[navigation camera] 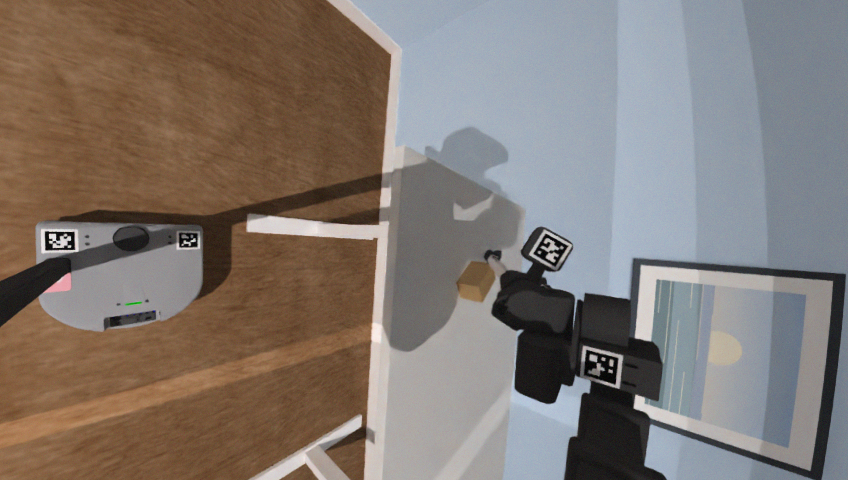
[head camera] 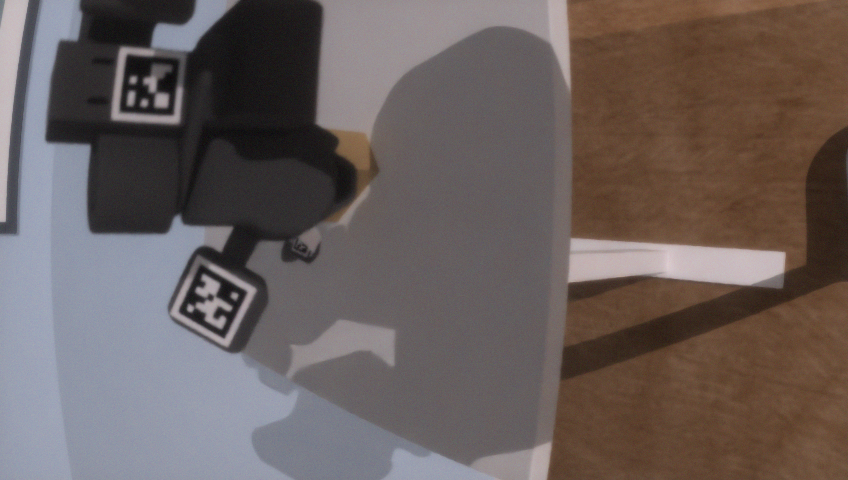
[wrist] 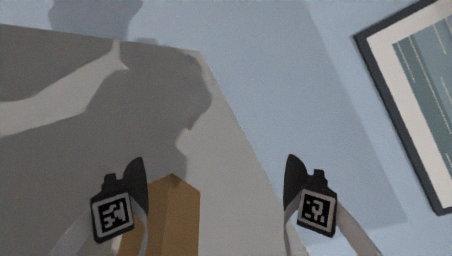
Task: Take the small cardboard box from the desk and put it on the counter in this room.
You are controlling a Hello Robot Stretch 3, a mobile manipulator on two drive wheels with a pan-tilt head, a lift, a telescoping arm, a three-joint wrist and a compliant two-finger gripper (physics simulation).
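Observation:
The small cardboard box [head camera: 355, 151] [navigation camera: 474, 282] [wrist: 175, 220] rests on a long pale grey surface [head camera: 476, 237] [navigation camera: 440, 404] [wrist: 50, 160]; these frames do not tell whether this is the desk or the counter. My gripper [navigation camera: 498, 270] [wrist: 216, 175] is open, its fingers wide apart and not gripping the box. In the wrist view the box shows at the lower left, partly behind the left finger, with a wide gap to the right finger. In the head camera view the wrist hides much of the box and part of the gripper.
A blue wall with a framed picture [navigation camera: 731, 356] [wrist: 400, 100] stands beyond the surface, close to the arm. My wheeled base [navigation camera: 124, 273] is on the wooden floor [head camera: 684, 118] [navigation camera: 267, 118]. A white bar [head camera: 726, 267] [navigation camera: 309, 227] sticks out from the surface's near side.

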